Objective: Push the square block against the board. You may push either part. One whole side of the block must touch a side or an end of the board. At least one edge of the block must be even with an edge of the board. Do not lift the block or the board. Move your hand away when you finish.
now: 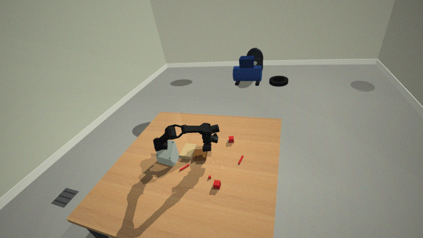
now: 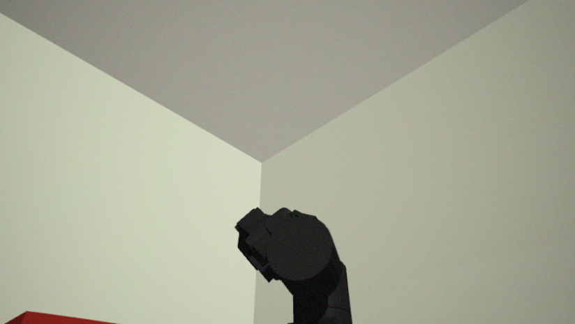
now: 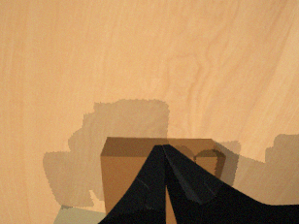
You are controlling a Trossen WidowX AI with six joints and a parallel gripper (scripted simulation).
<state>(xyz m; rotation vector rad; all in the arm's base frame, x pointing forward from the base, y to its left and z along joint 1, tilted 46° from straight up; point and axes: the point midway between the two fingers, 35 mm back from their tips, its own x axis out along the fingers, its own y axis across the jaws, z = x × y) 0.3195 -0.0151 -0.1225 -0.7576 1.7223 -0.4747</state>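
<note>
My gripper tip is 7 cm past the brown square block, 4 cm above it and 2 cm to the left of it. The rest, counted from my gripper tip: tiny red piece: 22 cm to the right, 6 cm ahead, 5 cm below; pale board: 18 cm behind, 4 cm below, 1 cm to the left.
</note>
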